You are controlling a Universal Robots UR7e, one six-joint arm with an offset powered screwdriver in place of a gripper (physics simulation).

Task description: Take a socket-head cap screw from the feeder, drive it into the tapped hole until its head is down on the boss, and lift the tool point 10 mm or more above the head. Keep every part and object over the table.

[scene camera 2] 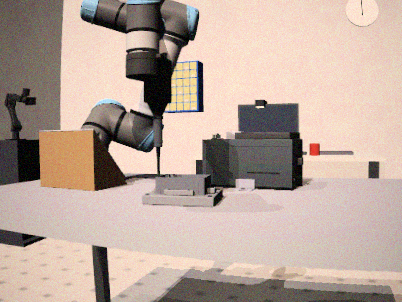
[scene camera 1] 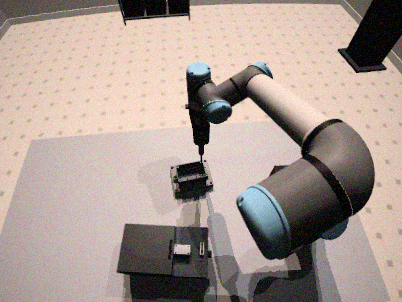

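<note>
The screwdriver points straight down, its thin bit tip at the far right corner of the dark grey housing in scene camera 1. In scene camera 2 the tip meets the housing's rear left edge, and its lowest end is hidden behind it. I cannot tell whether the tip touches the part or whether a screw is on it. The tapped hole and boss are too small to make out. The screw feeder is a dark box apart from the tool; single screws are not discernible.
An orange-sided wedge block stands left on the table in scene camera 2. A small white block is in front of the feeder. The arm's large elbow spans the right of scene camera 1.
</note>
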